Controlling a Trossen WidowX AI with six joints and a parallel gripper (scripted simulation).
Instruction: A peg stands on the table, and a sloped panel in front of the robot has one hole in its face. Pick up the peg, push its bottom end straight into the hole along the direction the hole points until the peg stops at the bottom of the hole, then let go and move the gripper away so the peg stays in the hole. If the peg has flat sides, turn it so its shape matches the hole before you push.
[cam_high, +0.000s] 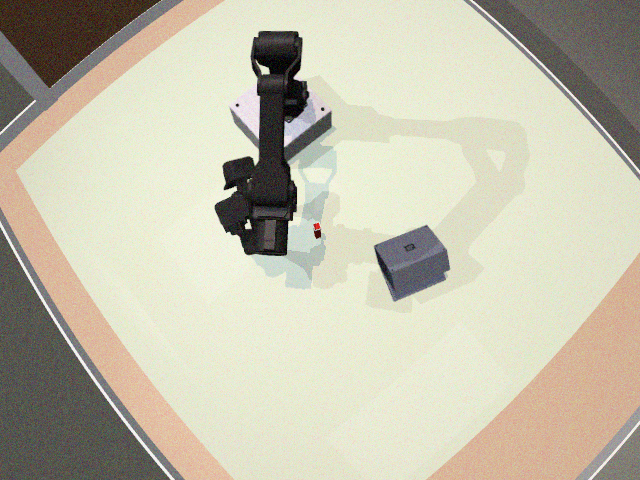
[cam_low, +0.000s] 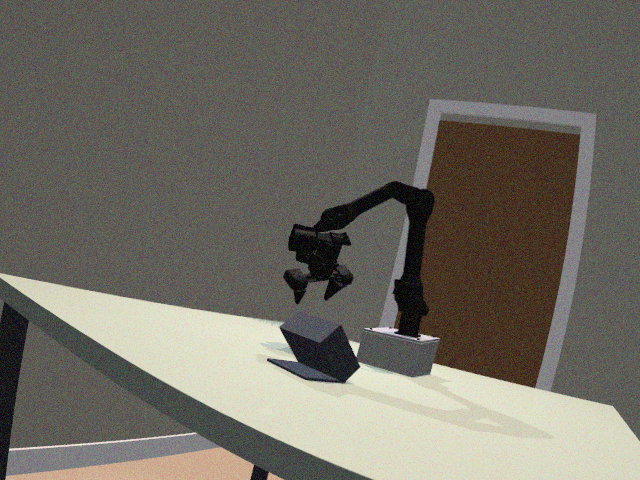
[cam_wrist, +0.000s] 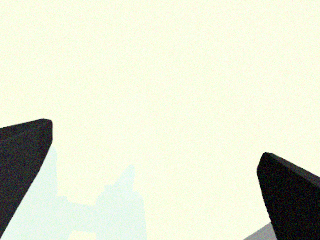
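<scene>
Now: the red square peg 150 mm ahead of my gripper tip, 100 mm to the left of it and 70 mm below it. From my gripper tip the other things lie so: flat foot plate: 360 mm ahead, 180 mm to the left, 120 mm below; then grey sloped panel: 340 mm ahead, 190 mm to the left, 70 mm below.
</scene>
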